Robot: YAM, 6 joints.
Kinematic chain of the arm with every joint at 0, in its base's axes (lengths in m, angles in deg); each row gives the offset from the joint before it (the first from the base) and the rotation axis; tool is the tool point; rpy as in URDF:
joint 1: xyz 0 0 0.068 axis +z
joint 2: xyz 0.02 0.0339 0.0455 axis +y
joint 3: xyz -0.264 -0.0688 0 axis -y
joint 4: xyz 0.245 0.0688 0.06 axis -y
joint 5: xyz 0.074 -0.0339 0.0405 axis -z
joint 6: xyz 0.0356 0 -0.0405 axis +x
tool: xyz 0 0 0 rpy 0 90 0
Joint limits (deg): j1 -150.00..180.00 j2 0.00..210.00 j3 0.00..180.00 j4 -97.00..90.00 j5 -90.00..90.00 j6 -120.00..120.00
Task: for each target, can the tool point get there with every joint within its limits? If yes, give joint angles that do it. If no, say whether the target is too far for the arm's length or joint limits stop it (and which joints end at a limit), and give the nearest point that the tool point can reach.
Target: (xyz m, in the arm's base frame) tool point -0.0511 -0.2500 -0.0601
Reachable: yes | joints -93.81 145.97 54.00 -24.75 74.76 23.15
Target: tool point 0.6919 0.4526 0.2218
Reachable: no: too far | nearest point 0.5358 0.3505 0.1968 | short by 0.188 m
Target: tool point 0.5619 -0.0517 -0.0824
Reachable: yes | joints -3.78 175.44 118.62 32.04 24.19 58.72
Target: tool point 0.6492 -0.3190 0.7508
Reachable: no: too far | nearest point 0.4342 -0.2133 0.5337 | short by 0.323 m
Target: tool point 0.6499 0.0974 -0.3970
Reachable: no: too far | nearest point 0.5084 0.0762 -0.2644 | short by 0.195 m
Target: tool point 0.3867 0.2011 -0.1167
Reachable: yes | joints 24.38 161.99 88.05 6.52 -41.35 60.11
